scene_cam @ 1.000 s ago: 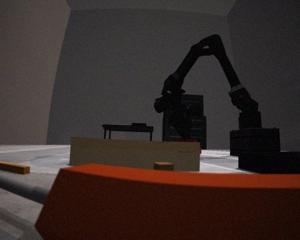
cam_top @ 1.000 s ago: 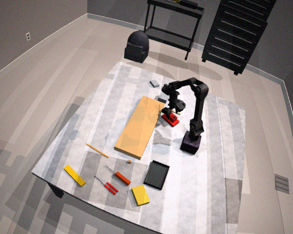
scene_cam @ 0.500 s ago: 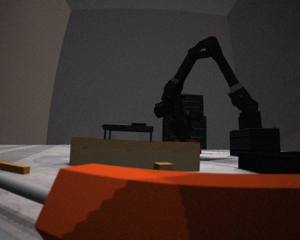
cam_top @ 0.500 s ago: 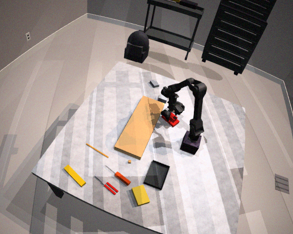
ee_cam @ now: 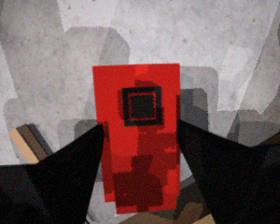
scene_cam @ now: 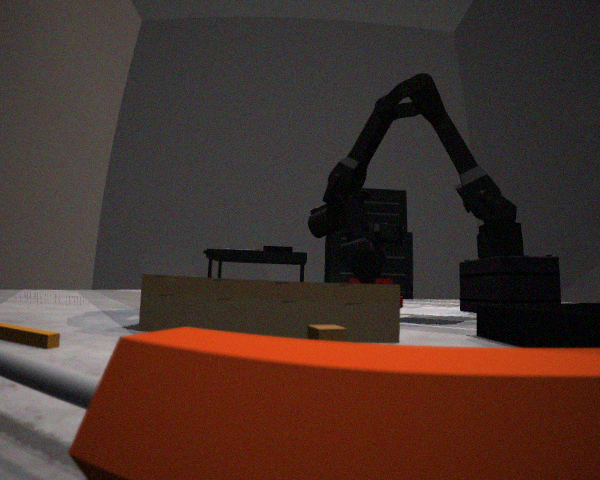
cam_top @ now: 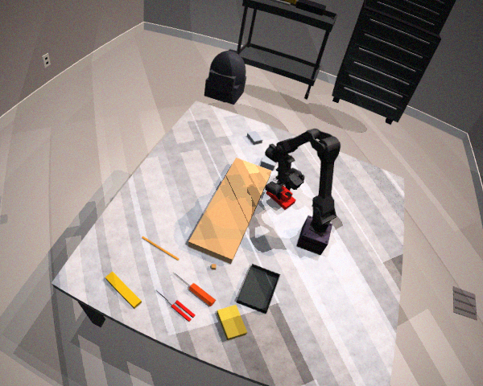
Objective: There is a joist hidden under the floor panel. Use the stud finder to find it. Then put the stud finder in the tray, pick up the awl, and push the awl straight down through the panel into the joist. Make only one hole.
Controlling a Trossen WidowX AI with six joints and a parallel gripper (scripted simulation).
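The awl lies 40 mm ahead of my gripper tip, 100 mm to the right of it and 20 mm below it. The rest, counted from my gripper tip: dark flat tray 110 mm behind, 460 mm to the left, 10 mm below; grey box 150 mm ahead, 170 mm to the right, 10 mm below; stud finder 20 mm above.
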